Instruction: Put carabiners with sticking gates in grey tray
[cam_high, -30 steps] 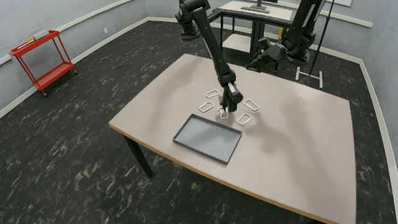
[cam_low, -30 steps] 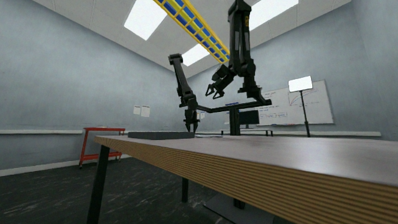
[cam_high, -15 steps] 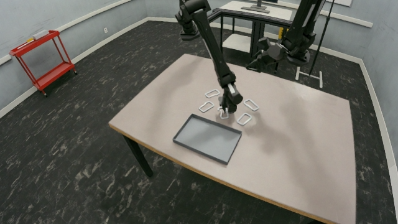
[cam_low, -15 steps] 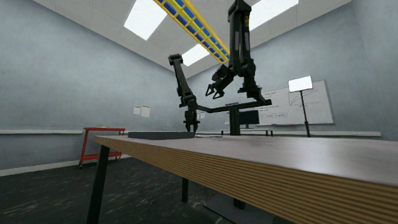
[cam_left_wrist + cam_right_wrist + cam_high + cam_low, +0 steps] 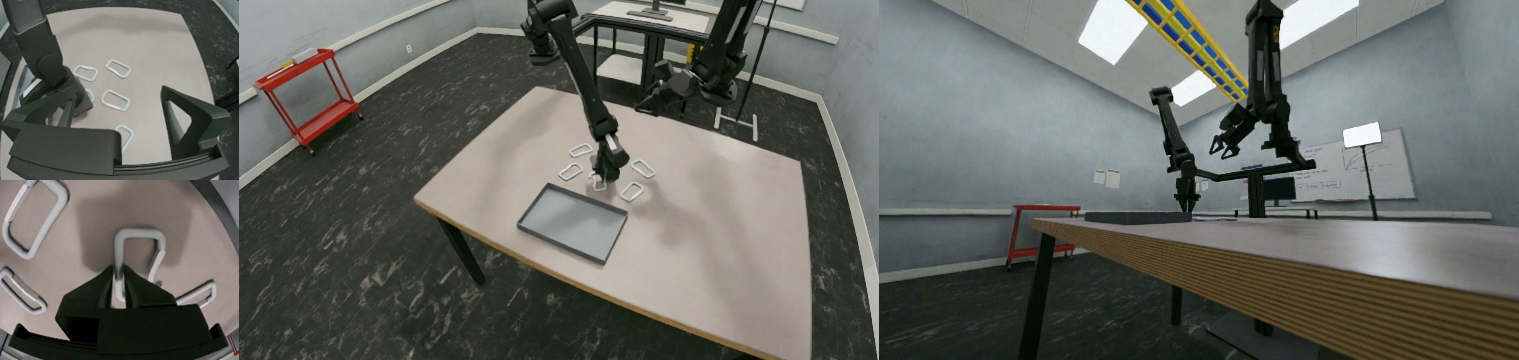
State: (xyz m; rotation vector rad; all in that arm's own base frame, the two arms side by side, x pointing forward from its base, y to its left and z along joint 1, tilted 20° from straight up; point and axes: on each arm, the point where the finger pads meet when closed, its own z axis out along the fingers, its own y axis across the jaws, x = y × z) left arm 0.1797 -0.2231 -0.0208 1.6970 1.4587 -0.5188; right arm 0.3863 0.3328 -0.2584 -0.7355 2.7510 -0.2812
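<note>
Now: the grey tray 210 mm ahead of my right hand and 20 mm to the right of it.
</note>
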